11 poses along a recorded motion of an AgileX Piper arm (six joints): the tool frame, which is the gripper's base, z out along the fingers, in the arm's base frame.
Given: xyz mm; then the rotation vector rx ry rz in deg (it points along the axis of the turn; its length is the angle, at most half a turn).
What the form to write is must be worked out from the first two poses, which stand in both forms.
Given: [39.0 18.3 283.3 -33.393 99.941 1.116]
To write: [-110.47 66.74 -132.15 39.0 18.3 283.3]
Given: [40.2 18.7 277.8 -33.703 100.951 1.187]
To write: [-112.38 66.10 -134.26 40.2 18.7 277.8]
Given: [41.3 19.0 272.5 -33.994 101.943 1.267]
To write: [-114.18 65.46 -136.25 41.3 19.0 272.5]
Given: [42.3 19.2 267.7 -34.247 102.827 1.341]
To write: [-115.70 64.88 -137.95 42.3 19.2 267.7]
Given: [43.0 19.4 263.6 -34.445 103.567 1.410]
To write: [-116.94 64.38 -139.32 43.0 19.4 263.6]
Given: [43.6 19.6 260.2 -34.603 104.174 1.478]
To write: [-117.92 63.98 -140.43 43.6 19.6 260.2]
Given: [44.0 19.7 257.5 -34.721 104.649 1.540]
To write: [-118.68 63.66 -141.28 44.0 19.7 257.5]
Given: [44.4 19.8 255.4 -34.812 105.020 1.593]
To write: [-119.26 63.41 -141.94 44.4 19.8 255.4]
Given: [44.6 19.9 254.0 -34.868 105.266 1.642]
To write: [-119.66 63.26 -142.39 44.6 19.9 254.0]
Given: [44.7 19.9 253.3 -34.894 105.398 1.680]
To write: [-119.88 63.18 -142.64 44.7 19.9 253.3]
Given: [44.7 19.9 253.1 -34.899 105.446 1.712]
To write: [-119.97 63.16 -142.76 44.7 19.9 253.1]
